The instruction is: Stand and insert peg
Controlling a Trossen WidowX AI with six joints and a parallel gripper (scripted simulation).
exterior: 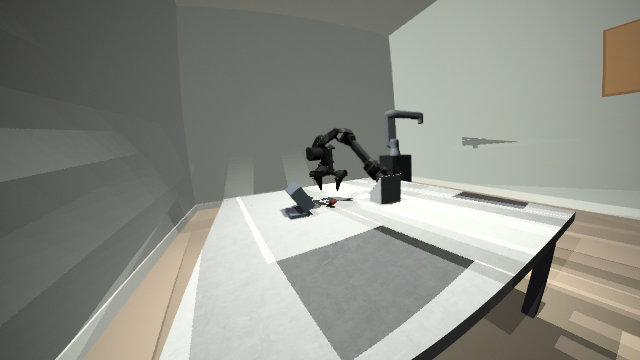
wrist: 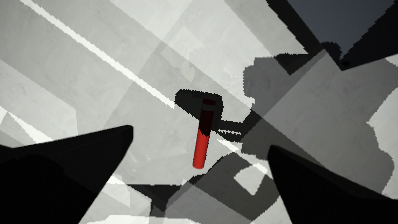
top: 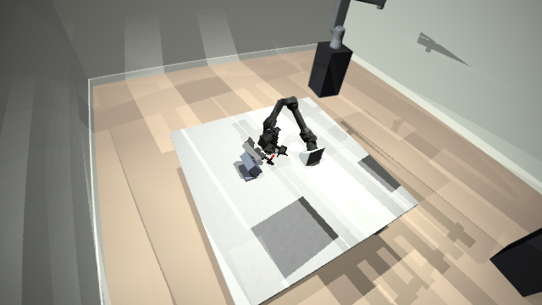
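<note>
The red peg lies 1 cm behind my gripper tip, 1 cm to the right of it and 7 cm below it. From my gripper tip the other things lie so: dark sloped panel: 15 cm ahead, 4 cm to the left.
</note>
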